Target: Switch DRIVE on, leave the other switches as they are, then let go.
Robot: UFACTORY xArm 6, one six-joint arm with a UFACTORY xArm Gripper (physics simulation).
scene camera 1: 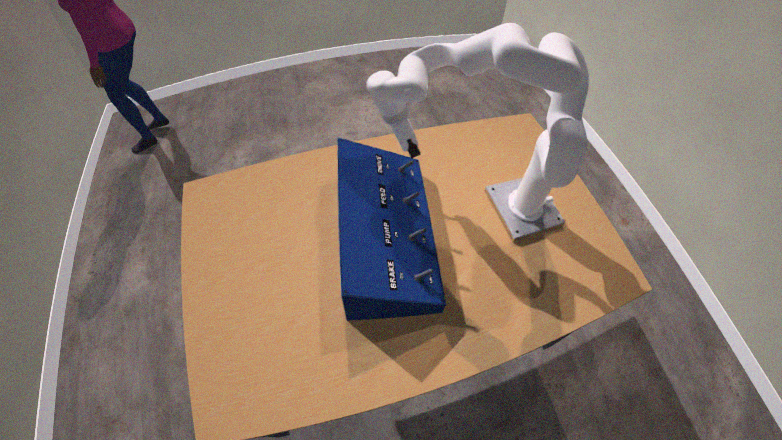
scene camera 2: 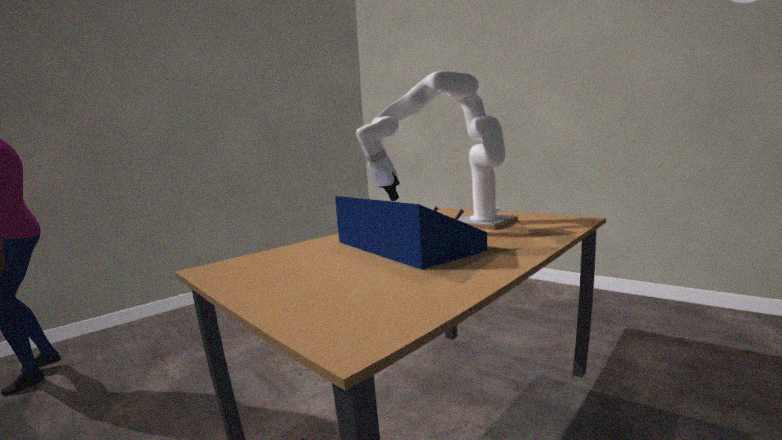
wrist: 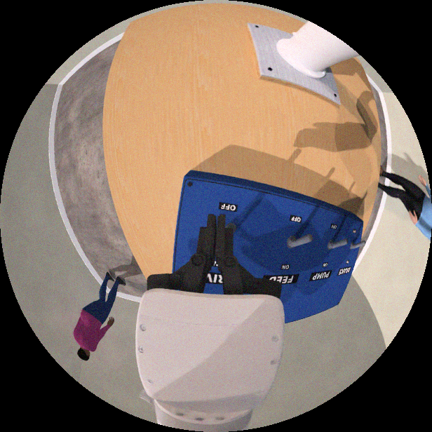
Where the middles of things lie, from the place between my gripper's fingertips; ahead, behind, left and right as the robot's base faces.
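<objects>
Blue sloped switch box (scene camera 1: 379, 259): my hand 14 cm short of it, 18 cm to the right of it, 6 cm above it.
</objects>
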